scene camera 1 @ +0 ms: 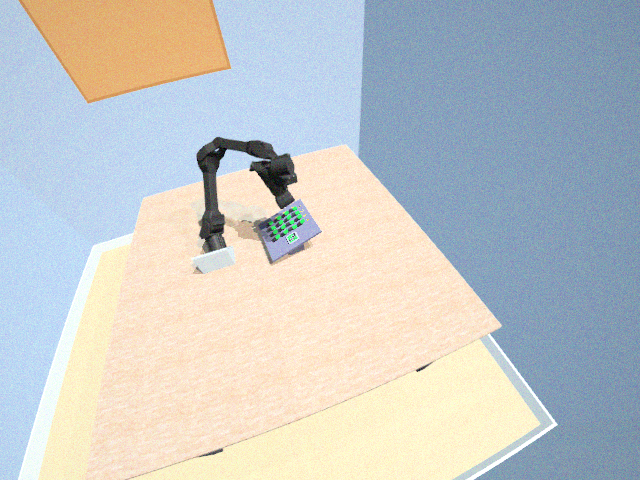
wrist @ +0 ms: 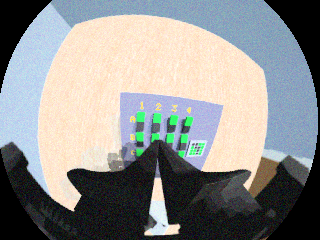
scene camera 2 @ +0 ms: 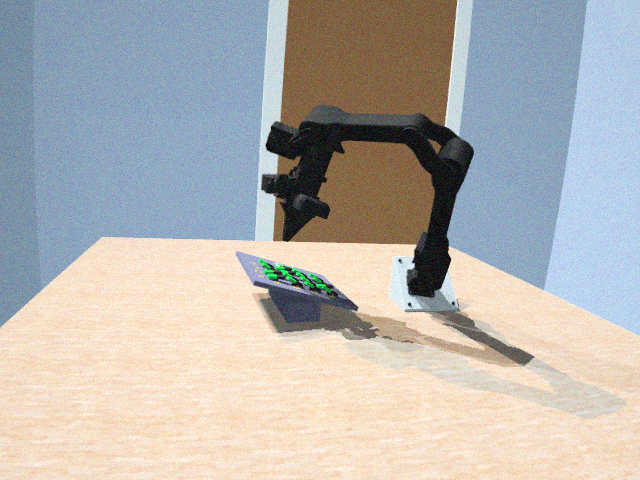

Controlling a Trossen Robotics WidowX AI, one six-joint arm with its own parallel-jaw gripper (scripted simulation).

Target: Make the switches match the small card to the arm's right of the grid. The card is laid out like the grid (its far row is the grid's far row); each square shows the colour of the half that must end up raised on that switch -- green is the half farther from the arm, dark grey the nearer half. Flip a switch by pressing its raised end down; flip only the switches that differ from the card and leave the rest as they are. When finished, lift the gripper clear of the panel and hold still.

Path:
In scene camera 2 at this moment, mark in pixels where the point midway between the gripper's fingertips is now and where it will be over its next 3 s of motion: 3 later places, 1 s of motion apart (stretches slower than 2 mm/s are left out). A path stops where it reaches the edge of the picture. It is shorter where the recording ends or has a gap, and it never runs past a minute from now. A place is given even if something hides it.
The gripper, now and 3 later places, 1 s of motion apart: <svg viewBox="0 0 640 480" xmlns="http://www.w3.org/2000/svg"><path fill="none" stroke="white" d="M285 241L288 271L287 273L294 251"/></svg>

